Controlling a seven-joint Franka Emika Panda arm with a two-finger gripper.
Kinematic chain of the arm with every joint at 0, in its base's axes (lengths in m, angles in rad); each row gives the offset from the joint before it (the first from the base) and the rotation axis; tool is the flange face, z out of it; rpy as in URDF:
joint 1: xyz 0 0 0.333 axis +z
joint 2: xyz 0 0 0 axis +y
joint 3: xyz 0 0 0.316 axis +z
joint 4: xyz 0.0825 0 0 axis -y
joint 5: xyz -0.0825 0 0.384 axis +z
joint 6: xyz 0 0 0 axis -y
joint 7: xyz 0.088 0 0 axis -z
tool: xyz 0 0 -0.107 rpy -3.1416 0 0
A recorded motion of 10 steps. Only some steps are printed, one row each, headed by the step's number.
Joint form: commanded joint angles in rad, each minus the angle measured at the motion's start. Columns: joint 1, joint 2, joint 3, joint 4, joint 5, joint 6, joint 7.
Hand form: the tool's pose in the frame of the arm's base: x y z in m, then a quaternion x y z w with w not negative. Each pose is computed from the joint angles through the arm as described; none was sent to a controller.
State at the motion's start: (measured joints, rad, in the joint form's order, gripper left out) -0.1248 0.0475 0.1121 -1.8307 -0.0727 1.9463 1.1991
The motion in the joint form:
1: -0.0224 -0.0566 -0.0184 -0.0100 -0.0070 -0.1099 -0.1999
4: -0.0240 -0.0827 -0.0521 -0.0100 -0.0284 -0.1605 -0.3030
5: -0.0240 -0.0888 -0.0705 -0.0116 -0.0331 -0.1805 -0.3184
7: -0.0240 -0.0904 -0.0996 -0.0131 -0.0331 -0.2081 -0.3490
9: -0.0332 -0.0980 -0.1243 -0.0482 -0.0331 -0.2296 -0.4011
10: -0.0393 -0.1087 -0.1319 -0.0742 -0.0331 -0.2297 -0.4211
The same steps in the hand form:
1: 0.5594 -0.0362 0.5241 0.86915 -0.49301 0.01982 0.03355
4: 0.5471 -0.0570 0.5343 0.88528 -0.46223 0.01067 0.05015
5: 0.5423 -0.0674 0.5353 0.88433 -0.46355 0.00351 0.05530
7: 0.5365 -0.0832 0.5332 0.88408 -0.46336 -0.01113 0.05976
9: 0.5250 -0.1003 0.5191 0.88743 -0.45464 -0.03712 0.06619
10: 0.5182 -0.1066 0.5126 0.88867 -0.45126 -0.04568 0.06745

